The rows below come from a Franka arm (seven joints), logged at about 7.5 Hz.
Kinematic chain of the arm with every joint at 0, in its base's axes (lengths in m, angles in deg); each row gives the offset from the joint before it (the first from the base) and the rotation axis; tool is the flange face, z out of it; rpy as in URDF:
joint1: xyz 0 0 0.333 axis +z
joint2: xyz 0 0 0 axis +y
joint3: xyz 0 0 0.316 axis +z
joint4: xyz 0.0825 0 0 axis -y
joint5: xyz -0.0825 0 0.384 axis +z
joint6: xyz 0 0 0 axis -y
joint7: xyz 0.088 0 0 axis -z
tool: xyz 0 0 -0.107 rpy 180 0 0
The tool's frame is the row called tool.
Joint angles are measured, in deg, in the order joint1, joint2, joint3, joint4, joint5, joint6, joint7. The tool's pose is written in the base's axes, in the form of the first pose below.
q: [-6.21 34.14 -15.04 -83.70 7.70 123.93 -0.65]
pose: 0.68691, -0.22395, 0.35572; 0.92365, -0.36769, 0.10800; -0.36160, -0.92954, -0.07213; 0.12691, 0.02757, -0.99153
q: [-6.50 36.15 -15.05 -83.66 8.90 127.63 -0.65]
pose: 0.69226, -0.22909, 0.33773; 0.91407, -0.38086, 0.13936; -0.37329, -0.92443, -0.07796; 0.15852, 0.01924, -0.98717
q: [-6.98 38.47 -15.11 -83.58 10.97 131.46 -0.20]
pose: 0.69611, -0.23696, 0.31649; 0.89465, -0.41241, 0.17178; -0.40521, -0.91100, -0.07672; 0.18813, -0.00097, -0.98214
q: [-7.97 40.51 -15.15 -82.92 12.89 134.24 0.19]
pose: 0.69767, -0.25056, 0.30147; 0.87110, -0.44860, 0.19985; -0.44232, -0.89349, -0.07763; 0.21339, -0.02077, -0.97675
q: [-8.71 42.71 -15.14 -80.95 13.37 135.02 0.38]
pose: 0.70226, -0.25965, 0.29107; 0.86242, -0.46155, 0.20785; -0.45406, -0.88687, -0.08538; 0.22375, -0.02074, -0.97443
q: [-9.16 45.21 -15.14 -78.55 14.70 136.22 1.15]
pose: 0.70982, -0.26526, 0.28085; 0.84460, -0.48393, 0.22907; -0.47723, -0.87440, -0.08762; 0.24270, -0.03532, -0.96946
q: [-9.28 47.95 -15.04 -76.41 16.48 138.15 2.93]
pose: 0.71820, -0.26619, 0.26626; 0.81583, -0.51851, 0.25606; -0.51489, -0.85288, -0.08653; 0.26326, -0.06125, -0.96278
